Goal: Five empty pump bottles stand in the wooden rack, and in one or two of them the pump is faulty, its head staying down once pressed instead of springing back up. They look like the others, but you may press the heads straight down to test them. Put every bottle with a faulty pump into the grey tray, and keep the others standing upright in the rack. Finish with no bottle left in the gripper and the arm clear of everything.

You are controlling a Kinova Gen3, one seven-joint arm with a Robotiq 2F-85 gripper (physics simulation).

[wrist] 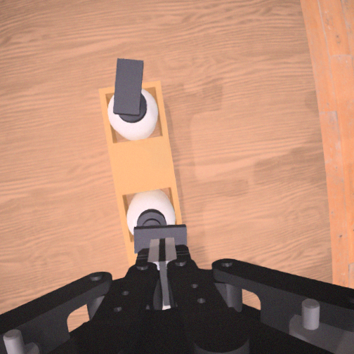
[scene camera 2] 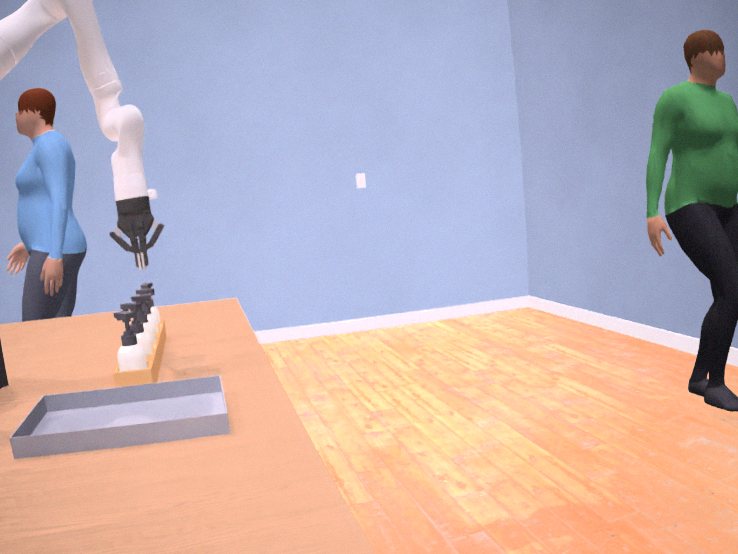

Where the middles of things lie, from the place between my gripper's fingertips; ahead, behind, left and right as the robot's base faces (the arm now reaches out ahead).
I see my gripper 8 cm past the grey tray (scene camera 2: 143, 414), 50 cm to the left of it and 17 cm above it.
